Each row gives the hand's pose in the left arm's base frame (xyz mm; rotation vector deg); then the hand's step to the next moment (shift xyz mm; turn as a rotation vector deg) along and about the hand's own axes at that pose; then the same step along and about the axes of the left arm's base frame.
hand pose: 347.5 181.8 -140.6 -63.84 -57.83 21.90
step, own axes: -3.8 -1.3 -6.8 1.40 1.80 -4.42
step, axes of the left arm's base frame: 3.3 -7.1 -1.2 4.76 -0.71 -1.26
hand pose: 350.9 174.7 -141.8 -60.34 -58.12 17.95
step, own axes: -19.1 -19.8 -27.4 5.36 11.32 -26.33
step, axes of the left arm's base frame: 7.5 -38.0 3.0 26.90 -5.87 -9.59
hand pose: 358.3 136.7 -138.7 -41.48 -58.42 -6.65
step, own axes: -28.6 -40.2 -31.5 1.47 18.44 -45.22
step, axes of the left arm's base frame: -8.8 -56.4 -13.1 41.61 -12.68 -22.24
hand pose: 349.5 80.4 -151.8 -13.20 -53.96 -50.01
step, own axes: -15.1 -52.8 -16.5 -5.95 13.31 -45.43
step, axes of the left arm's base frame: -33.3 -34.5 -31.4 35.83 -12.01 -29.13
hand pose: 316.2 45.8 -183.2 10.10 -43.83 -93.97
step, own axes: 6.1 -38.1 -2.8 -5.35 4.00 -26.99
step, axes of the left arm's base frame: -31.4 -5.8 -21.9 18.49 -5.36 -20.06
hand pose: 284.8 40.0 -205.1 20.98 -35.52 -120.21
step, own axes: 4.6 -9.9 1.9 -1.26 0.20 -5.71
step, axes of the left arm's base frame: -10.2 1.5 -4.0 3.54 -0.72 -4.60
